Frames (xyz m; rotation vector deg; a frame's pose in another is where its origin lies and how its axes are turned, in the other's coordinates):
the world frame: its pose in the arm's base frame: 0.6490 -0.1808 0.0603 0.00 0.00 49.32
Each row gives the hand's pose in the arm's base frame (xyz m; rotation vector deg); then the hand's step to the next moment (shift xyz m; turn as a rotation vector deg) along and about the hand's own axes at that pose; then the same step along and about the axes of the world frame.
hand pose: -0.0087 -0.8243 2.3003 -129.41 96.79 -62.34
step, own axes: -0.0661 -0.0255 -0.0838 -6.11 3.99 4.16
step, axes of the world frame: 0.0460 0.0899 0.0430 1.05 2.72 -7.88
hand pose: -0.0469 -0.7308 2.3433 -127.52 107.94 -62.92
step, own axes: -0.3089 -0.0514 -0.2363 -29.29 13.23 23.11
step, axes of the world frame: 0.2325 0.3120 0.0497 9.60 8.14 -37.53
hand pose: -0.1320 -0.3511 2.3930 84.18 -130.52 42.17
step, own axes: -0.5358 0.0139 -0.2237 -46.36 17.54 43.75
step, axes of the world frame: 0.5389 0.1886 -0.1066 13.18 7.05 -64.40
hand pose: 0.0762 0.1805 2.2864 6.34 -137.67 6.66
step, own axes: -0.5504 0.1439 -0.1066 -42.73 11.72 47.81
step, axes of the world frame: 0.4382 -0.2319 -0.2987 5.24 6.45 -64.65
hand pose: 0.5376 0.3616 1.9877 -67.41 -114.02 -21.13
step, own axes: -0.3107 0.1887 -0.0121 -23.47 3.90 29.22
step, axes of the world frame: 0.0873 -0.2507 -0.2486 0.87 6.48 -37.11
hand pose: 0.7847 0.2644 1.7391 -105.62 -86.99 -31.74
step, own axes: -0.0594 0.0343 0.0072 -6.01 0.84 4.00
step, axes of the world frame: -0.0168 -0.0393 -0.0541 -1.57 -0.11 -7.10
